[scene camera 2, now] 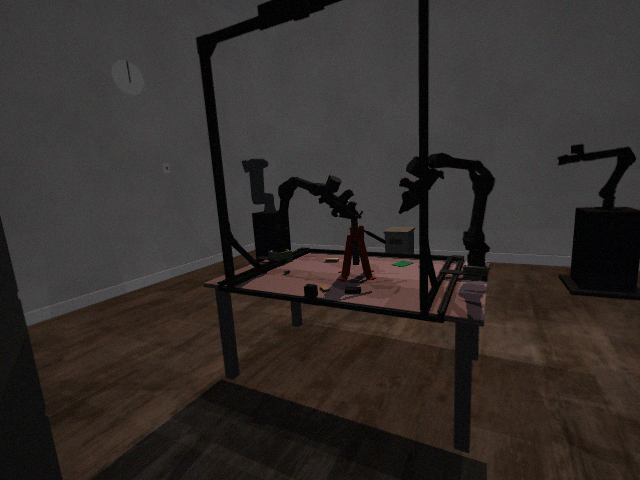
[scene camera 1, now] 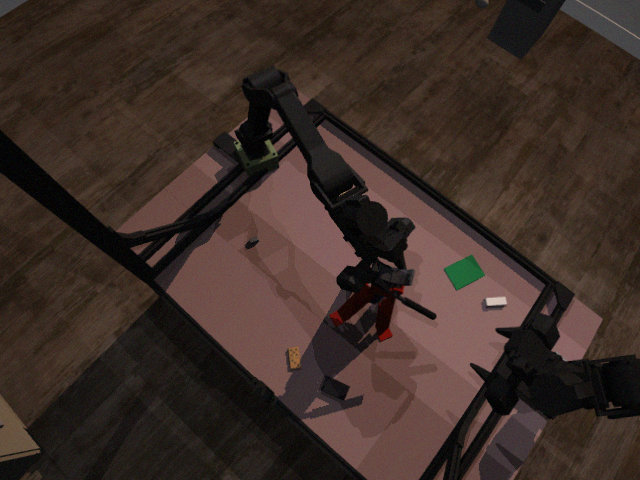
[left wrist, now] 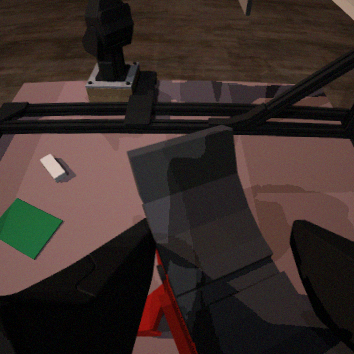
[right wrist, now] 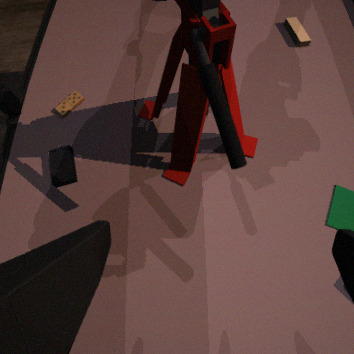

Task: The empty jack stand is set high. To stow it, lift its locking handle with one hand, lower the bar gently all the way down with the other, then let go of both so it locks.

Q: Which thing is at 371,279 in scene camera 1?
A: My left gripper.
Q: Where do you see a black locking handle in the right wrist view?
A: At 207,71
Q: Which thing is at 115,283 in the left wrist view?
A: My left gripper.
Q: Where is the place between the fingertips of my right gripper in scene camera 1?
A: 483,347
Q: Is my right gripper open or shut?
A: Open.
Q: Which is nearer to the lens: the green square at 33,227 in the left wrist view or the grey saddle bar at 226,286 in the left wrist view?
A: The grey saddle bar.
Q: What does my right gripper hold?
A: Nothing.
